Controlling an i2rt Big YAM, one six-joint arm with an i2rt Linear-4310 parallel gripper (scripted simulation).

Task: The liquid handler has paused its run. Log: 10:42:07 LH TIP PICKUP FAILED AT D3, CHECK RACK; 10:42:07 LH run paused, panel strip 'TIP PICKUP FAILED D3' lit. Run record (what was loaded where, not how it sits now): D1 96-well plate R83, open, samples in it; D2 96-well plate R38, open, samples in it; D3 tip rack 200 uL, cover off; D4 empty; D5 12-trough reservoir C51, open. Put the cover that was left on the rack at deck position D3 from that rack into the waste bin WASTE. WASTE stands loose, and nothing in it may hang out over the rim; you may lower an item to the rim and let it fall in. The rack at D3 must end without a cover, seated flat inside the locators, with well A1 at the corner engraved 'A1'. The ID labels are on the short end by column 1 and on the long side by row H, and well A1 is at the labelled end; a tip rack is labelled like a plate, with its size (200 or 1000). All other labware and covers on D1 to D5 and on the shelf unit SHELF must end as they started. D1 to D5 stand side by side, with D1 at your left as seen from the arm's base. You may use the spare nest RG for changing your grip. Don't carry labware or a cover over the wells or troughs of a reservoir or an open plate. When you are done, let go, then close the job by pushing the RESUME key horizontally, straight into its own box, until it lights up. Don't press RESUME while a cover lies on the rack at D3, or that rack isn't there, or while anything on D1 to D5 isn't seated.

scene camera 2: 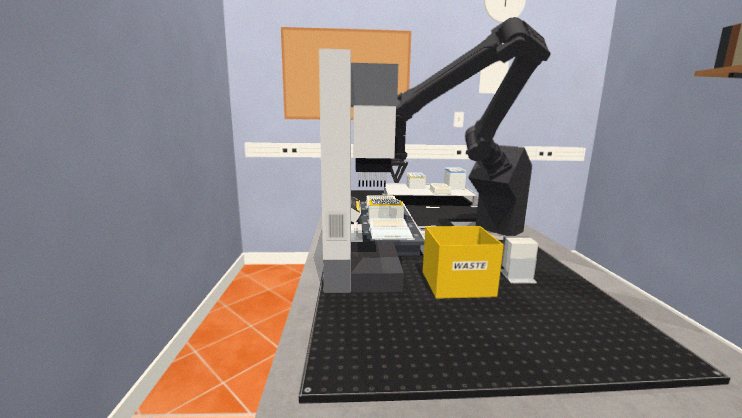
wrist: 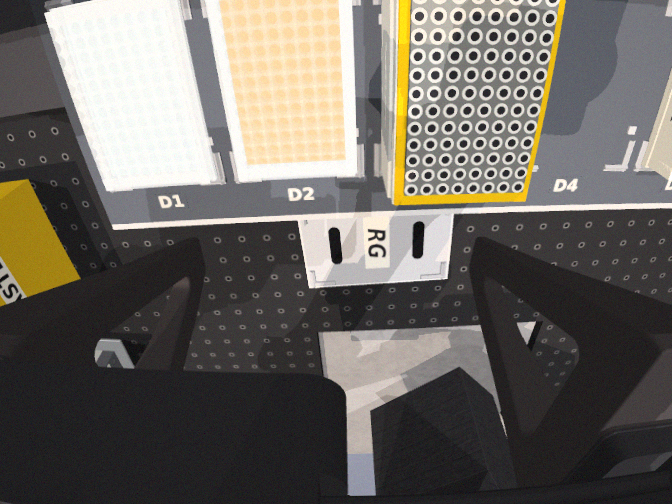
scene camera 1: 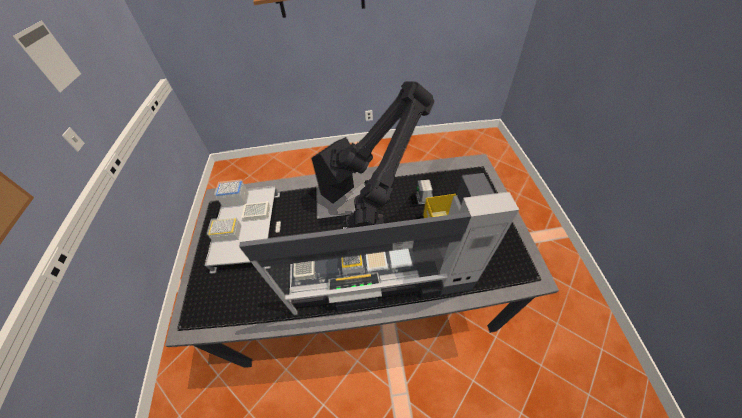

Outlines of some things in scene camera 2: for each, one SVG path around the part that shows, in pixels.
A yellow waste bin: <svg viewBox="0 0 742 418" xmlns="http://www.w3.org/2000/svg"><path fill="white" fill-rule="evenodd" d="M425 227L423 274L435 298L497 297L504 246L500 241L481 226Z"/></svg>
